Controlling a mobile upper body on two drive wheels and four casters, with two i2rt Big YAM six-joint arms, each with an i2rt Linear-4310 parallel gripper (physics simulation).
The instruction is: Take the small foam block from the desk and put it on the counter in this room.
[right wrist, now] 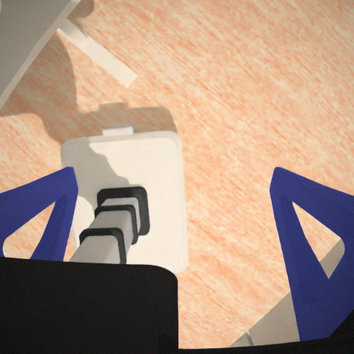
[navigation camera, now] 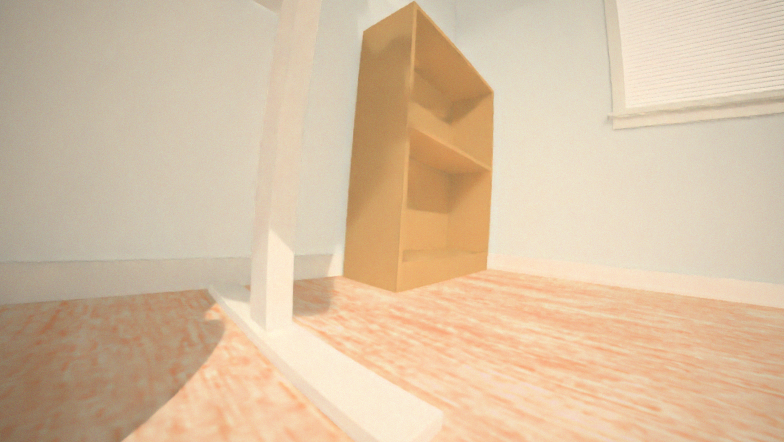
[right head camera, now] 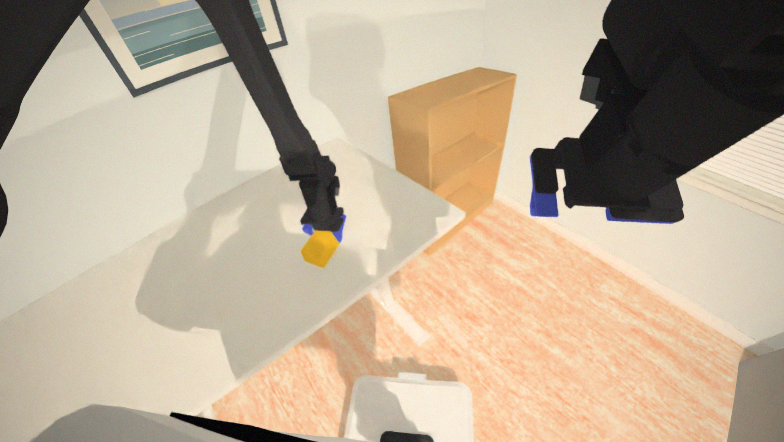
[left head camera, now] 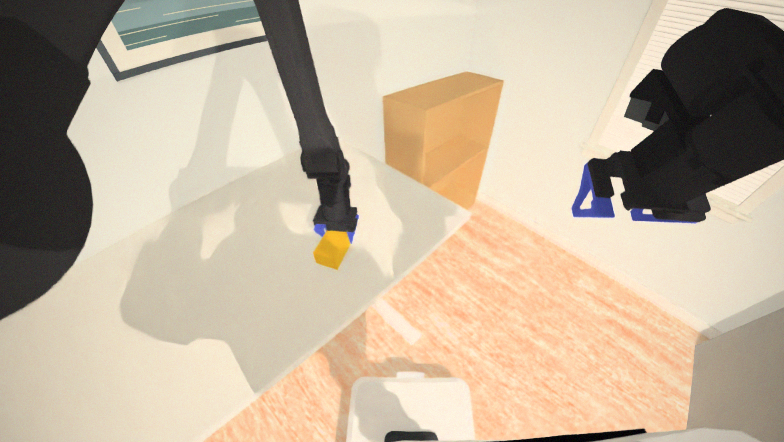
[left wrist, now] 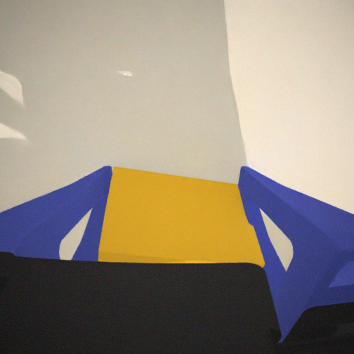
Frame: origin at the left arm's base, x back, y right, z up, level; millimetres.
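Where they show: left gripper, fingertip midpoint: (left head camera: 340, 241); right gripper, fingertip midpoint: (right head camera: 569, 213) (left head camera: 603, 214).
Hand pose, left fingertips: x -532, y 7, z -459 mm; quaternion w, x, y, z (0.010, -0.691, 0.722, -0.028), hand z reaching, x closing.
Observation:
Each offset is from my left fingertips to the top centre of the thing. "*": to the spot under its first point. Level surfaces: height alone.
The yellow foam block {dy -8, dx +42, dz +49 mm} (left head camera: 331, 250) (right head camera: 319, 249) (left wrist: 177, 215) is between the blue fingers of my left gripper (left head camera: 336, 233) (right head camera: 324, 229) (left wrist: 175, 177), which is shut on it, one finger against each side. The block is at the white desk {dz -1 mm} (left head camera: 296, 296) (right head camera: 274, 307); whether it touches the desk top is hard to tell. My right gripper (left head camera: 622, 215) (right head camera: 581, 215) (right wrist: 173, 177) is open and empty, out to the right of the desk above the floor. The dark fingers' mount hides the block's near part in the left wrist view. I cannot make out the counter in these views.
A wooden bookshelf (left head camera: 403, 131) (right head camera: 409, 131) (navigation camera: 376, 164) stands behind the desk's far right end, near the corner. A desk leg {* dy +38, dx -252, dz -730 mm} (navigation camera: 280, 219) rises from a long white foot (navigation camera: 351, 378) on the floor. My white base (left head camera: 433, 400) (right wrist: 160, 165) is beside the desk's front edge.

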